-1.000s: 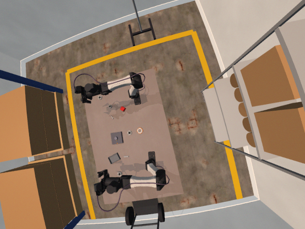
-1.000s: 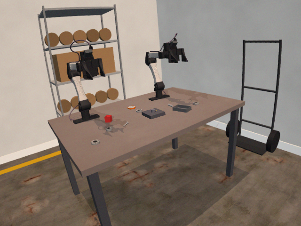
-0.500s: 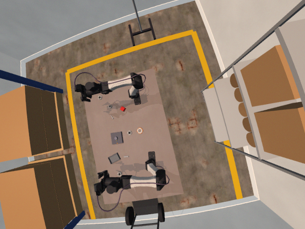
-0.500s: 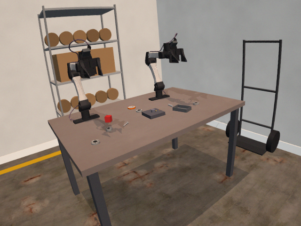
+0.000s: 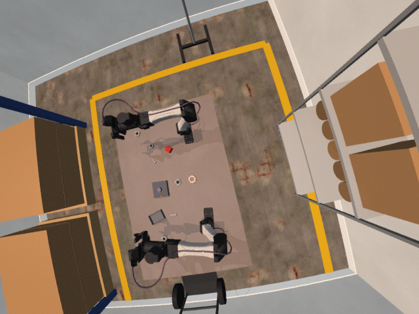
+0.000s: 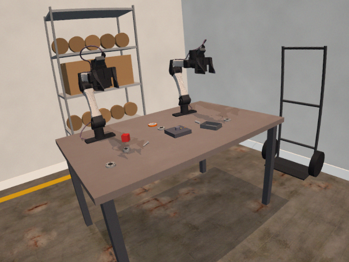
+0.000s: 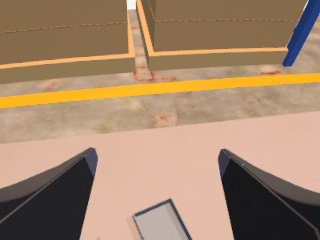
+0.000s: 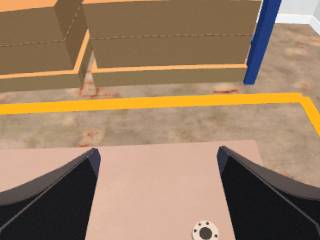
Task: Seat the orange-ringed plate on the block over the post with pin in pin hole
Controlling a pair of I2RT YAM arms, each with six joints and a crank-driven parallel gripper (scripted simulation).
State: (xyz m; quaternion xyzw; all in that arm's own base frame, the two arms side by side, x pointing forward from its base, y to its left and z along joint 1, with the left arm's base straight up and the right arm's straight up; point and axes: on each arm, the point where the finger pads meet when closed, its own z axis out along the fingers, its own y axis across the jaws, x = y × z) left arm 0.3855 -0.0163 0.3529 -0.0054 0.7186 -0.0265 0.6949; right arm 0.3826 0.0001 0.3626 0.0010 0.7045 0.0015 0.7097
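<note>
My left gripper is now 35 cm above the orange-ringed plate, 33 cm past it and 26 cm to the left of it. Round my left hand: dark block: 33 cm below, 22 cm to the right, 5 cm behind; then grey tray: 35 cm below, 4 cm to the right, 3 cm ahead; then light rod: 35 cm below, 11 cm behind, 3 cm to the right.
</note>
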